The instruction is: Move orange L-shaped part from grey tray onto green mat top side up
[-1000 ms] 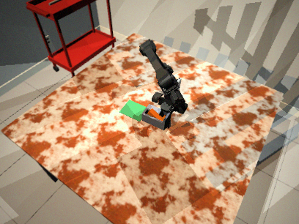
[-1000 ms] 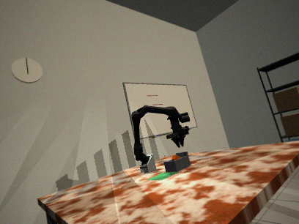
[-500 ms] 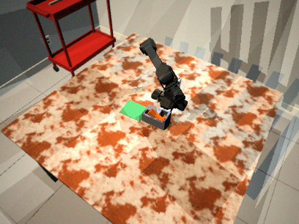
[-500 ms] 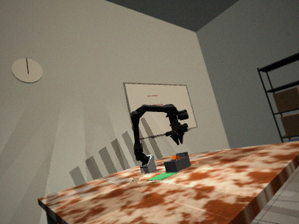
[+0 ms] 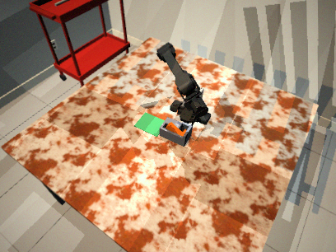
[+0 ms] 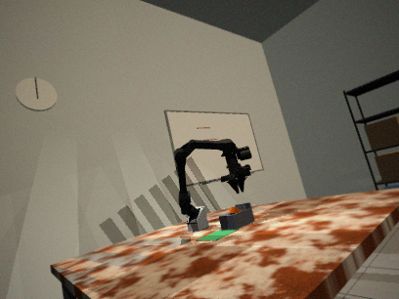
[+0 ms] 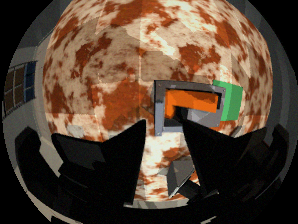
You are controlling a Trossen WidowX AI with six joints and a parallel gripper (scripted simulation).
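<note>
Right now the orange L-shaped part is 50 mm to the right of my gripper tip and 100 mm below it. The rest, counted from my gripper tip: green mat (10 mm ahead, 220 mm to the right, 160 mm below).
</note>
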